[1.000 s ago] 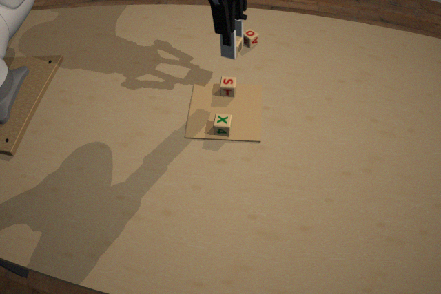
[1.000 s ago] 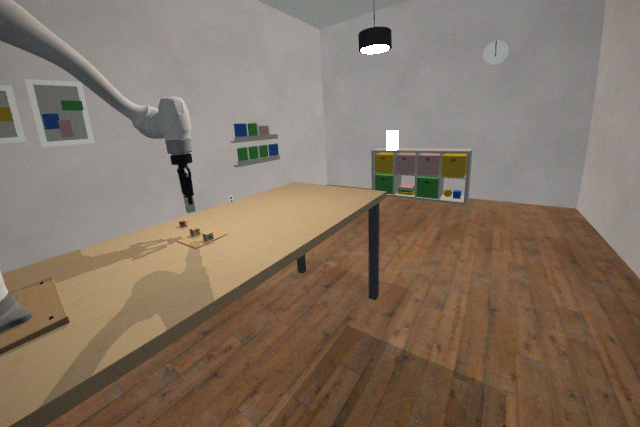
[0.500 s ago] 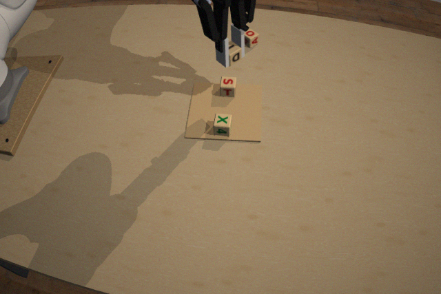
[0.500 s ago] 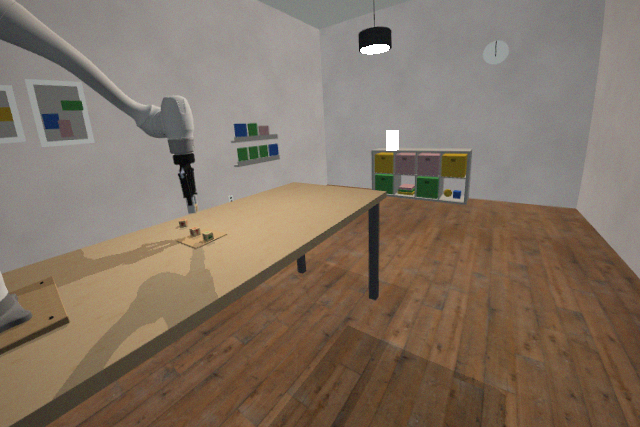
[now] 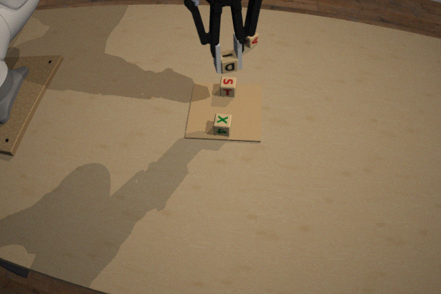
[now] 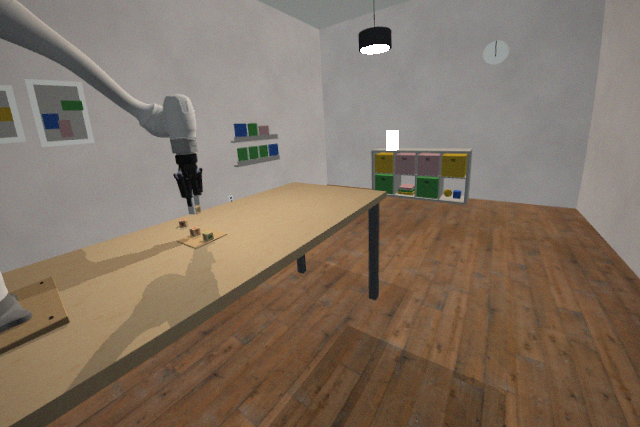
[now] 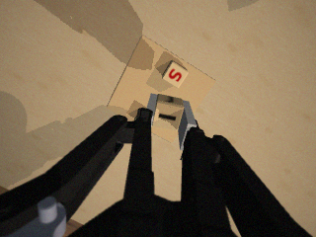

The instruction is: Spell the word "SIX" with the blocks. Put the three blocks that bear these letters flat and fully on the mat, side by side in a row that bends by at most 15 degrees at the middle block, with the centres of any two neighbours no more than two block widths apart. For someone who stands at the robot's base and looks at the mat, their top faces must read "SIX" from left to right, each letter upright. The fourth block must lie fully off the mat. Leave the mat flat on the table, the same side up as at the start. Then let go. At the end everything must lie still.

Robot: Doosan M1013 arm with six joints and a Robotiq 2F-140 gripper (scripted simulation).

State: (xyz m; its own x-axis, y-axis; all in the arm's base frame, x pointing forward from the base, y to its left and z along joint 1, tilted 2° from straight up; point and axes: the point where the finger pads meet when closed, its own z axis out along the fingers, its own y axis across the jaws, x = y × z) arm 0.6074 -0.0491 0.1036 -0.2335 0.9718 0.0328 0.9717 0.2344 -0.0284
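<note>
Now: hand 140 mm above the tan mat, 20 mm to the left of it and 10 mm past it. From my hand the other things lie so: I block: 20 mm below; then S block: 120 mm below, 30 mm to the left; then letter block: 120 mm below, 70 mm to the right, 10 mm behind.
</note>
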